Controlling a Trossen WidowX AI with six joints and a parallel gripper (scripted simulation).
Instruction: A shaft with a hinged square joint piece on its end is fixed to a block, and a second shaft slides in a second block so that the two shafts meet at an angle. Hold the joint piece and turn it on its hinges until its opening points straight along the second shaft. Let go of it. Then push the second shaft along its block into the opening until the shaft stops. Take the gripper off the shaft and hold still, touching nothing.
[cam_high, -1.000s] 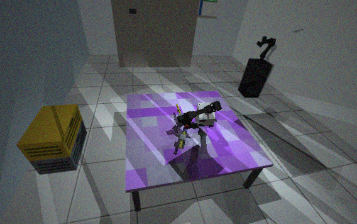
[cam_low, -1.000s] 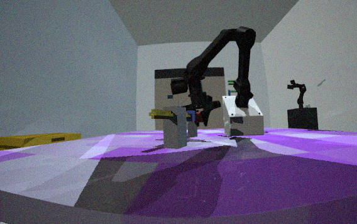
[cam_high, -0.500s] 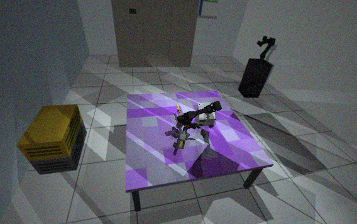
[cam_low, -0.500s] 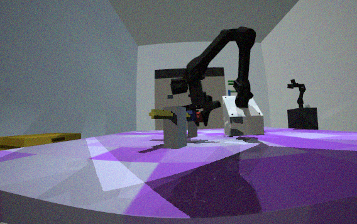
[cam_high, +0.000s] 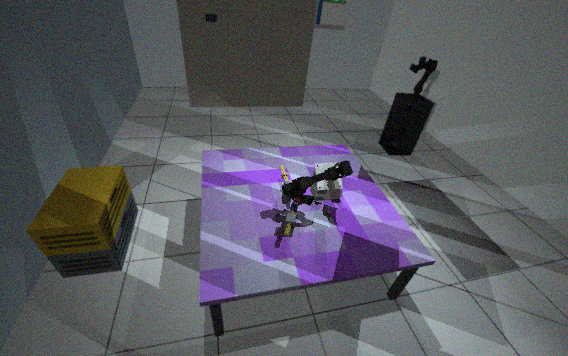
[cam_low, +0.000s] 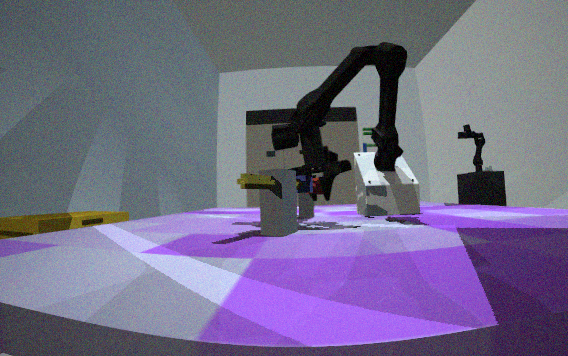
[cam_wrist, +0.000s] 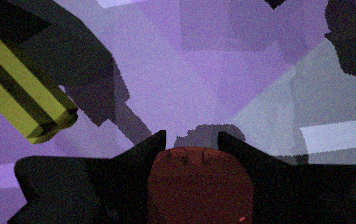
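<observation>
The red joint piece is 40 mm above my gripper tip, 20 mm to the left of it and 10 mm ahead of it.
</observation>
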